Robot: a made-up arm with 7 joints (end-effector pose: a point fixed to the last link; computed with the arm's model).
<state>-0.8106 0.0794 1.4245 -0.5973 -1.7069 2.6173 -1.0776</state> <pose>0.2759 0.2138 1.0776 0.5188 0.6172 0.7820</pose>
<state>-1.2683 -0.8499 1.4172 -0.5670 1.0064 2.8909 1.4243</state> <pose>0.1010 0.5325 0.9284 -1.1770 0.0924 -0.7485</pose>
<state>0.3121 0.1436 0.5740 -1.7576 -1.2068 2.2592 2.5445</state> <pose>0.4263 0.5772 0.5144 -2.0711 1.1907 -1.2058</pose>
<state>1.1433 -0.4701 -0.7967 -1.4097 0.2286 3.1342 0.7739</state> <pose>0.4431 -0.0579 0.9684 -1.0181 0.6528 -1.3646</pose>
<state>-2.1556 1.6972 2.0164 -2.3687 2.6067 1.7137 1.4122</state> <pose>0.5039 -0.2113 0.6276 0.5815 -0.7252 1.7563</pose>
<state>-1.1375 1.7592 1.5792 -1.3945 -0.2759 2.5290 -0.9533</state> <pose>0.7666 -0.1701 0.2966 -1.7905 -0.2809 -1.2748</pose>
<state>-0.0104 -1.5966 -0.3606 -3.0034 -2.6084 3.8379 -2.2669</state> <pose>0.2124 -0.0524 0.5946 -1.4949 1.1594 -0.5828</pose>
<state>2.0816 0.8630 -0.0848 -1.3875 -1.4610 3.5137 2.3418</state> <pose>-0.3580 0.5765 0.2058 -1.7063 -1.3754 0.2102</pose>
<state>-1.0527 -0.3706 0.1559 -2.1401 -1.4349 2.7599 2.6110</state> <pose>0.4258 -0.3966 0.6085 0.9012 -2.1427 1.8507</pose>
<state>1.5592 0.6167 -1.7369 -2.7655 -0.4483 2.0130 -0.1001</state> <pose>0.4513 -0.2098 0.1787 2.1460 0.0187 -1.0246</pose>
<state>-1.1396 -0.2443 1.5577 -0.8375 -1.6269 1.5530 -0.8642</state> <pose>0.3680 0.3429 1.0277 1.2632 0.3081 0.2149</pose>
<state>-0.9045 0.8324 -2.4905 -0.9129 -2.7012 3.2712 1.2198</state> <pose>-0.1579 -0.3186 0.9927 0.7085 -0.0091 -1.9126</pose>
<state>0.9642 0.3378 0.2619 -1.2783 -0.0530 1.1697 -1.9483</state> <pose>0.2852 0.7017 0.5814 0.0402 -2.8981 0.5815</pose>
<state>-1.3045 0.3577 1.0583 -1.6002 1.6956 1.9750 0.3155</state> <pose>0.6875 -0.2799 0.5146 -0.9599 0.8149 -0.0248</pose>
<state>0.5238 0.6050 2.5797 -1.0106 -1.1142 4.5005 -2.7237</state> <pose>-0.0921 0.1825 1.0021 0.7006 -0.9918 2.5173</pose>
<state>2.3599 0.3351 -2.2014 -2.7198 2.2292 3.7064 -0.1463</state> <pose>0.3951 -0.0286 0.2841 1.4844 -2.4659 1.1274</pose>
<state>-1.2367 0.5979 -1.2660 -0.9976 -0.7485 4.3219 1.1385</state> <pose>-0.2138 -0.5259 0.7397 1.3460 -0.2310 1.2888</pose>
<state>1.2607 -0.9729 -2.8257 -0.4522 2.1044 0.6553 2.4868</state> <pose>-0.1086 -0.7519 0.6300 -0.5042 1.2225 0.9344</pose>
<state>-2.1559 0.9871 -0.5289 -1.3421 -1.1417 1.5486 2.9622</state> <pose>-0.6590 -0.3893 0.1361 -1.2246 -0.8220 -0.3320</pose>
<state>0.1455 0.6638 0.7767 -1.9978 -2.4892 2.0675 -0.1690</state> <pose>0.3157 0.5375 0.1156 0.2778 1.7956 0.6142</pose>
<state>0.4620 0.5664 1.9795 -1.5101 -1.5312 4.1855 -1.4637</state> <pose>-0.2339 0.4132 0.7918 1.2616 0.1061 -2.4115</pose>
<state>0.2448 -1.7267 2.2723 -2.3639 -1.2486 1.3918 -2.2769</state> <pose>0.0663 0.4963 0.0128 -0.1782 -0.3314 -1.3288</pose>
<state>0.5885 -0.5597 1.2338 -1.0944 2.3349 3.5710 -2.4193</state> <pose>-0.3092 0.3432 0.8811 -0.6072 -1.1248 -1.7229</pose>
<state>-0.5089 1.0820 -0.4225 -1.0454 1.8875 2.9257 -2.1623</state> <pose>0.4621 -0.5846 0.2255 2.2701 -0.1082 1.1036</pose>
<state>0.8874 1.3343 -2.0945 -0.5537 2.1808 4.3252 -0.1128</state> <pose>0.5228 0.3028 0.6573 0.0343 0.3747 -2.7649</pose>
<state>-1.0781 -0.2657 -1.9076 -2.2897 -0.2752 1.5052 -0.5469</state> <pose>-0.5996 -0.1229 0.2193 -1.0172 2.0656 -0.1703</pose>
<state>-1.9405 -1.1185 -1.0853 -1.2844 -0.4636 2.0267 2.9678</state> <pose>-0.3930 0.5005 0.8626 2.2515 -0.2497 -1.4984</pose>
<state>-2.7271 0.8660 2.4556 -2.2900 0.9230 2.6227 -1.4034</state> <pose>0.4602 -0.2775 0.6838 -2.0377 -0.4107 -1.9109</pose>
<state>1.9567 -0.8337 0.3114 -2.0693 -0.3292 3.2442 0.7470</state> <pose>-0.3153 0.1903 0.9014 -0.5755 -1.0570 -0.5993</pose>
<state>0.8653 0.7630 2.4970 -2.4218 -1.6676 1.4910 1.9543</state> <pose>-0.5543 -0.1038 0.5712 -1.2852 -1.4777 -0.7410</pose>
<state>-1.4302 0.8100 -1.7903 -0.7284 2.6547 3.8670 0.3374</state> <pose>-0.3061 -0.3898 0.8413 -1.2347 -0.4163 1.9890</pose>
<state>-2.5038 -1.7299 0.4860 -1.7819 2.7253 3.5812 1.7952</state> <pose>0.3330 -0.0548 0.8564 0.5413 0.1078 -1.2859</pose>
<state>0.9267 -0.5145 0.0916 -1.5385 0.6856 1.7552 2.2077</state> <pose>0.2146 0.3752 1.0093 -2.0213 1.1689 0.8470</pose>
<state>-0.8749 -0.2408 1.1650 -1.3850 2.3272 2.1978 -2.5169</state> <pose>0.5773 0.2323 0.8122 -0.5943 -1.1796 -2.3889</pose>
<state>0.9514 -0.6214 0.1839 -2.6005 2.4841 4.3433 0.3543</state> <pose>0.1786 0.3465 0.5127 -1.2589 2.2805 -0.7764</pose>
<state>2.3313 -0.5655 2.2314 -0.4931 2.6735 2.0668 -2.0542</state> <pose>0.1914 -0.5894 0.8983 0.9370 0.5380 2.1797</pose>
